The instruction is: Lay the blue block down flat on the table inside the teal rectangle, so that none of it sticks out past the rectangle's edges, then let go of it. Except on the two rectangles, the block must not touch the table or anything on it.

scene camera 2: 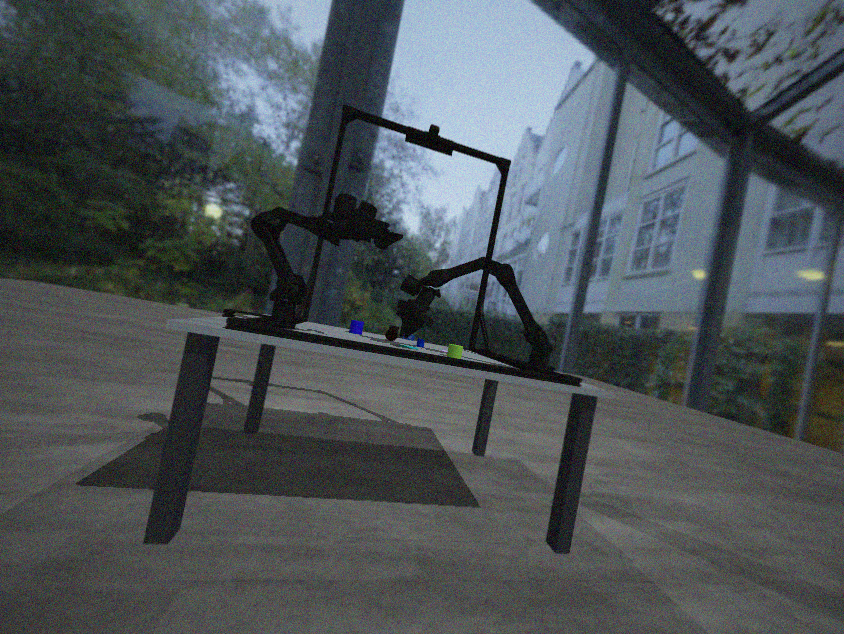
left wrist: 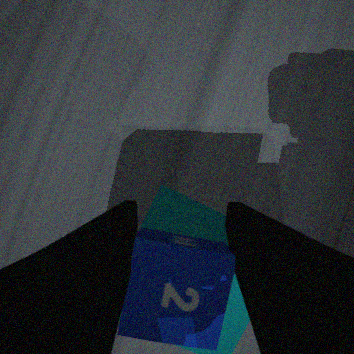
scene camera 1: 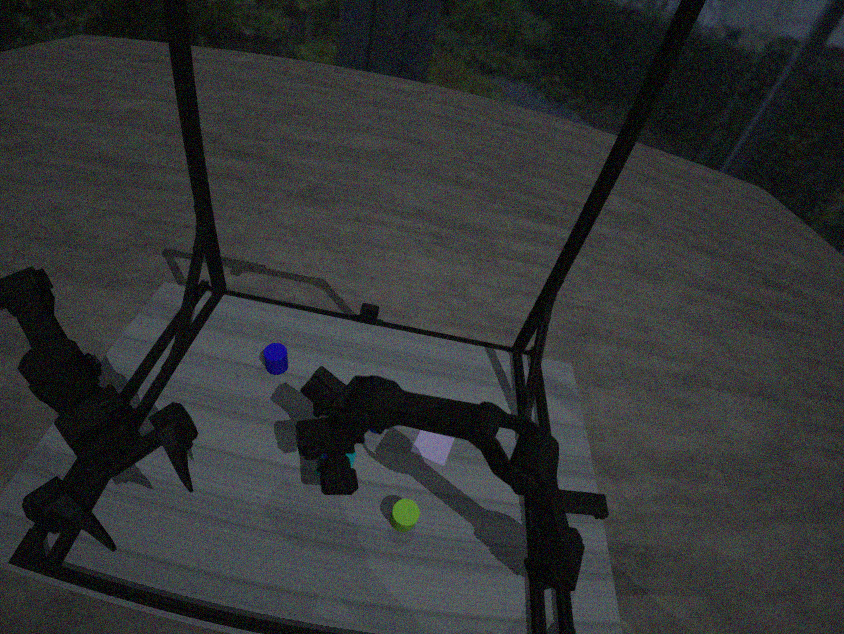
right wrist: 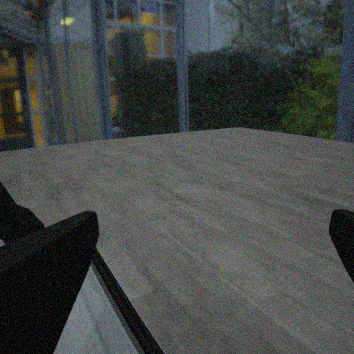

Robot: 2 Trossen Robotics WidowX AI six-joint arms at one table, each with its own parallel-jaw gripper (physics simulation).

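Frame: origin at the left arm's base, x ahead, y left, z up, level; millimetres.
Where they show: left gripper, fingertip midpoint: (scene camera 2: 402, 337) (left wrist: 181, 212) (scene camera 1: 318, 462); right gripper, fingertip midpoint: (scene camera 2: 396, 231) (scene camera 1: 153, 519) (right wrist: 214, 222); left arm's base, origin of the base link: (scene camera 2: 537, 368) (scene camera 1: 546, 570); right arm's base, origin of the base link: (scene camera 2: 281, 321).
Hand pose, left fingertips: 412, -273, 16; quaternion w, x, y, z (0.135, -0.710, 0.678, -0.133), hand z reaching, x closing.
Note:
Each offset is from my left fingertips to the top centre of the thing, as dx, dy, dz. "pt": to the spot under its first point.
The blue block @(-25, +1, +14) (left wrist: 179, 288), marked with a 2, sits between the fingers of my left gripper (left wrist: 181, 212) (scene camera 1: 337, 468) (scene camera 2: 406, 332), which is shut on it. In the left wrist view the teal rectangle @(pt -3, +1, -33) (left wrist: 175, 211) (scene camera 1: 350, 458) lies right under the block, showing past its far edge and its right side. The block is low over the rectangle; I cannot tell whether it touches. In scene camera 1 the arm hides the block. My right gripper (scene camera 1: 181, 456) (scene camera 2: 391, 239) (right wrist: 214, 222) is open and empty, held up at the left, far from the block.
A lilac rectangle @(pt -253, -27, -33) (scene camera 1: 433, 447) lies on the table to the right of the left gripper. A blue cylinder @(+91, -272, +19) (scene camera 1: 275, 359) (scene camera 2: 357, 326) stands behind it and a green cylinder @(-156, +120, +9) (scene camera 1: 405, 513) (scene camera 2: 455, 351) in front. Black frame posts (scene camera 1: 199, 189) rise around the table.

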